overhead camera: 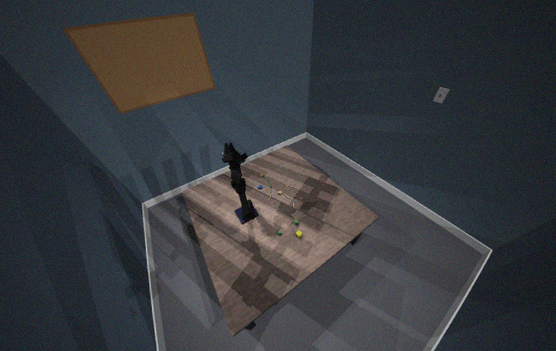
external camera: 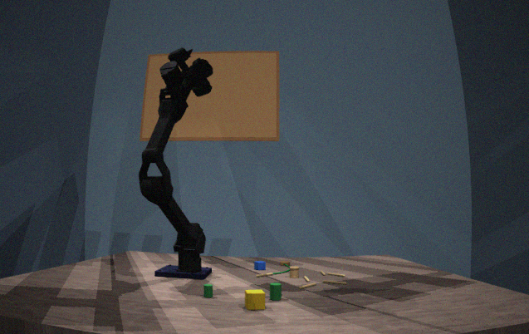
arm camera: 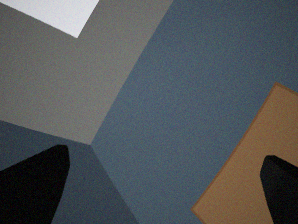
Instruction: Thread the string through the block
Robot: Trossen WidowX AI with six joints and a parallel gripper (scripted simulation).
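My gripper tip is now 18 cm short of the blue block, 24 cm to the right of it and 71 cm above it. Round my gripper tip: thin wooden stick 23 cm ahead, 11 cm to the left, 72 cm below; yellow cube 29 cm ahead, 35 cm to the right, 71 cm below; tan wooden cylinder 32 cm ahead, 8 cm to the left, 71 cm below.
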